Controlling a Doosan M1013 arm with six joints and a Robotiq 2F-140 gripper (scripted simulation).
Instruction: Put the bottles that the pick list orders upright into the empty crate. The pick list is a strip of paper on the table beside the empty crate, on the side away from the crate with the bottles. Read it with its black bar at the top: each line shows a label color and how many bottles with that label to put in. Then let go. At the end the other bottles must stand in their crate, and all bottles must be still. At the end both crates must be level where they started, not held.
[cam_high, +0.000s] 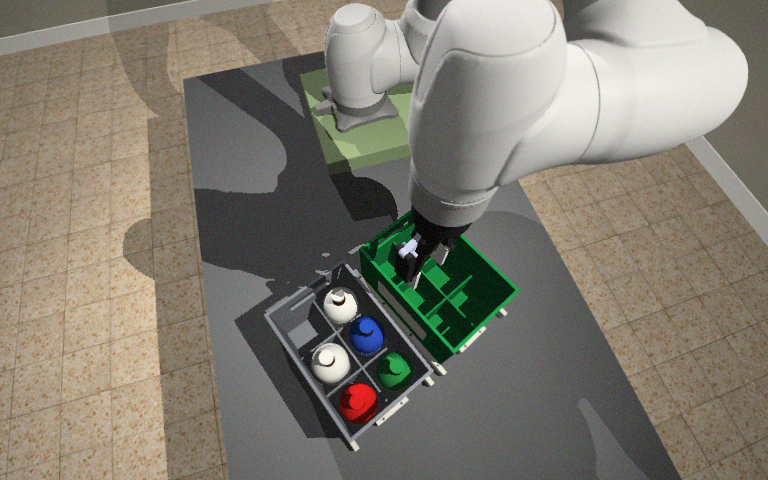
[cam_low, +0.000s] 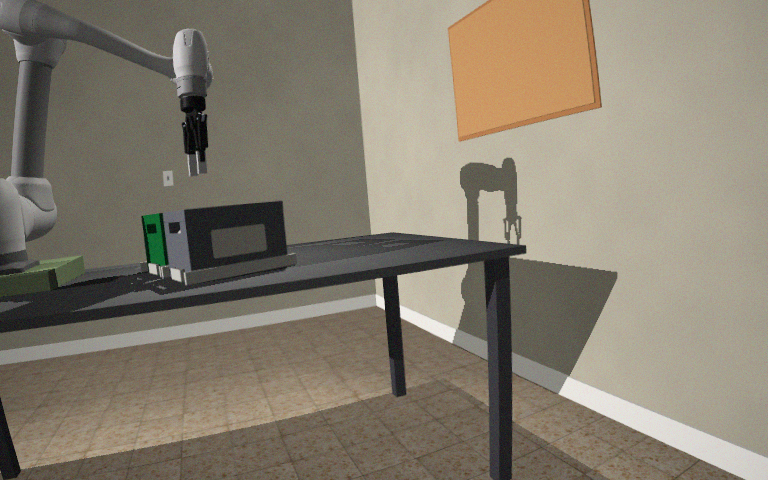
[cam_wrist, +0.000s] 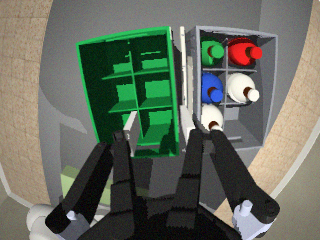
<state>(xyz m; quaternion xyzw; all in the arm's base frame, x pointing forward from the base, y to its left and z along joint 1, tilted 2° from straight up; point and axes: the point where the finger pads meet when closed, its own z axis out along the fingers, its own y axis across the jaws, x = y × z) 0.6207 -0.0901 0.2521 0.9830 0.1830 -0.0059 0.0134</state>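
Now: hand 22 cm above the blue bottle, 11 cm to the left of it and 3 cm short of it. From my hand the other things lie so: green bottle (22 cm below, 12 cm ahead, 9 cm to the right); then grey crate (23 cm below, 16 cm to the right, 5 cm ahead); then green crate (23 cm below, 6 cm to the left, 2 cm behind).
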